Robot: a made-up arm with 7 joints.
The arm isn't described. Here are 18 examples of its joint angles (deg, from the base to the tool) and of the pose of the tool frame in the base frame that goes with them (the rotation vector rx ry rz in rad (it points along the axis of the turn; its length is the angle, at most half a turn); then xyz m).
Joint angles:
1: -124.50 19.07 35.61 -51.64 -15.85 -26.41 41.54
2: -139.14 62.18 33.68 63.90 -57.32 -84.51 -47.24
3: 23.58 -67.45 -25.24 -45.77 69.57 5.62 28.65
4: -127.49 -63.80 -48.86 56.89 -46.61 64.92 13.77
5: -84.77 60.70 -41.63 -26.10 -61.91 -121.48 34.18
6: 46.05 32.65 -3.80 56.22 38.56 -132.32 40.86
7: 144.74 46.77 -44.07 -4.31 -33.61 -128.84 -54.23
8: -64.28 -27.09 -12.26 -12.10 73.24 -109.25 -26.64
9: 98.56 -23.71 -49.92 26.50 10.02 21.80 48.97
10: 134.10 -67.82 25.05 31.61 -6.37 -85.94 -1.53
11: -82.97 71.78 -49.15 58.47 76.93 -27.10 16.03
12: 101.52 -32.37 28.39 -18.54 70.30 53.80 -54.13
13: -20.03 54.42 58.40 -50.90 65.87 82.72 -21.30
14: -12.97 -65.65 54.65 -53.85 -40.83 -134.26 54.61
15: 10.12 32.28 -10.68 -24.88 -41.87 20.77 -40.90
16: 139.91 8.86 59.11 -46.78 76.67 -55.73 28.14
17: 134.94 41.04 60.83 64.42 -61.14 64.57 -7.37
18: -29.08 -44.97 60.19 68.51 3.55 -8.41 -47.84
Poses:
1: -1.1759 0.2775 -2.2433 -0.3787 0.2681 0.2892
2: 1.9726 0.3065 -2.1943 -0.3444 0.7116 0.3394
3: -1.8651 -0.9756 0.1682 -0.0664 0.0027 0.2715
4: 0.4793 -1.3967 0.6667 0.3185 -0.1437 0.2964
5: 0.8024 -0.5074 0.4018 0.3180 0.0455 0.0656
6: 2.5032 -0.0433 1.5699 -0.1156 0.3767 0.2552
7: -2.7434 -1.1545 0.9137 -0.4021 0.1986 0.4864
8: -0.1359 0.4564 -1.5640 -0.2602 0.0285 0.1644
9: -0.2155 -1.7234 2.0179 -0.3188 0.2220 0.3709
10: -1.4846 0.8518 0.8555 0.3183 0.1851 0.3532
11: -1.6137 0.0513 -1.4137 -0.1279 0.0723 0.1456
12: 0.2501 0.7907 2.4200 -0.0488 0.1222 0.1592
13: -0.7287 -0.2601 -0.2924 -0.2970 0.1879 0.2169
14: 1.3052 0.9968 1.9086 -0.4268 0.4874 0.2485
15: 1.2886 -1.6839 -0.5022 0.0476 0.2703 -0.1434
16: 1.2217 -1.6077 -0.6101 0.0538 0.1451 0.2684
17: 0.7861 0.1641 -2.5413 -0.0792 0.7913 -0.0317
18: -1.6801 -1.3553 -0.1780 -0.6581 0.0719 0.3407
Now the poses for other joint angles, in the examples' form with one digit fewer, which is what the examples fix.
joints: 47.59 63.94 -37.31 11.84 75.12 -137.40 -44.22
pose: 0.857 -1.227 2.163 -0.151 0.138 0.330
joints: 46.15 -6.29 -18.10 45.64 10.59 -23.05 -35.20
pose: -2.842 -0.331 0.876 -0.340 0.417 0.308
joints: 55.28 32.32 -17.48 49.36 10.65 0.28 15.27
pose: -2.344 -0.753 1.683 -0.223 0.483 0.182
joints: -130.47 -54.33 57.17 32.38 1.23 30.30 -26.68
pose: 1.535 1.231 1.447 -0.266 0.242 -0.347
